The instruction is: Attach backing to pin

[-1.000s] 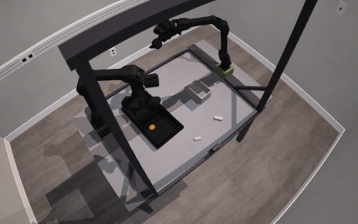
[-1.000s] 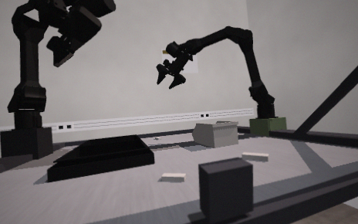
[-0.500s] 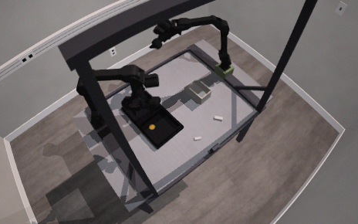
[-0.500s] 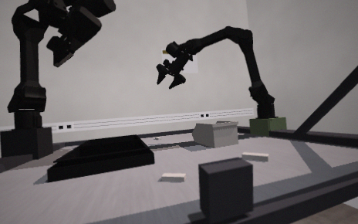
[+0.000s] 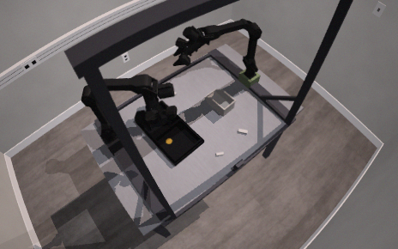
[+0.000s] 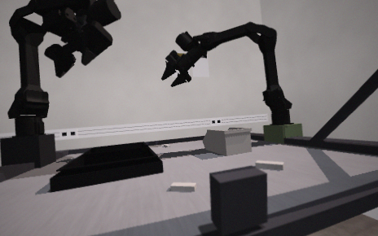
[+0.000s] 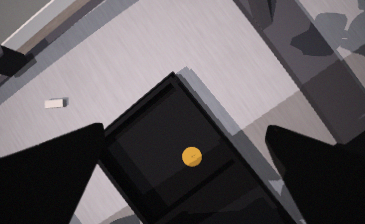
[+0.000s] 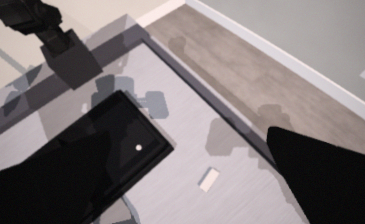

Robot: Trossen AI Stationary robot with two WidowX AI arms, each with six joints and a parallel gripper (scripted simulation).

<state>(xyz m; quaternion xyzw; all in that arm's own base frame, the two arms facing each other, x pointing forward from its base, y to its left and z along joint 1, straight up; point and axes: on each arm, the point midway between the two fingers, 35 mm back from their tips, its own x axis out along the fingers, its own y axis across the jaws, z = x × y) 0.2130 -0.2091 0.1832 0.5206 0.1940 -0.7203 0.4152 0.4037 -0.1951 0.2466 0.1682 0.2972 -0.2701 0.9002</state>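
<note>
Now: left hand 280 mm above the rubber backing, 240 mm short of it and 80 mm to the left of it. Also, from my left hand: pin (280 mm below, 40 mm to the right, 40 mm ahead); then light grey bin (420 mm to the right, 250 mm below, 110 mm ahead); then black tray (270 mm below, 100 mm ahead, 60 mm to the right).
</note>
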